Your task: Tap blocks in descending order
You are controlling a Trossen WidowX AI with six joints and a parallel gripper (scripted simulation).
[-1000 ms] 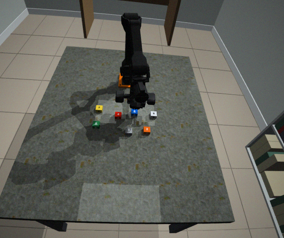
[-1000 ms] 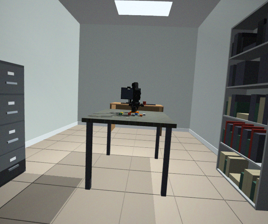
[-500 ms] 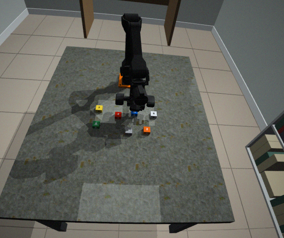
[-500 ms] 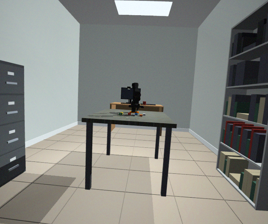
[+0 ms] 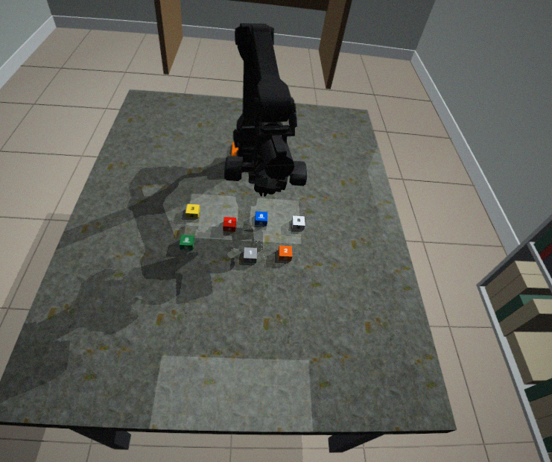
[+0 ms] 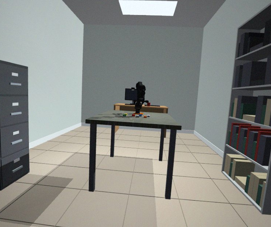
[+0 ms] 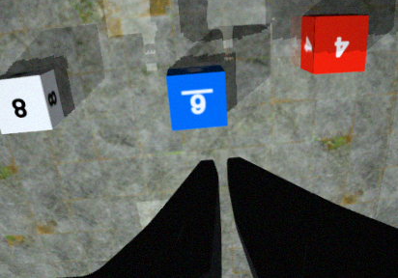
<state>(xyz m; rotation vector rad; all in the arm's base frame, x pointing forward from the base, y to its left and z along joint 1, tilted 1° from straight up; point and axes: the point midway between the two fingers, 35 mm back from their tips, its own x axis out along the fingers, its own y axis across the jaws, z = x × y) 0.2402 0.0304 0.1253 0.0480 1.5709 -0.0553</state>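
Now: the red block 9 cm below my gripper tip, 8 cm to the right of it and 2 cm ahead of it. Also, from my gripper tip: white block (10 cm to the left, 9 cm below, 1 cm ahead); grey block (12 cm ahead, 9 cm below, 3 cm to the right); blue block (9 cm below).
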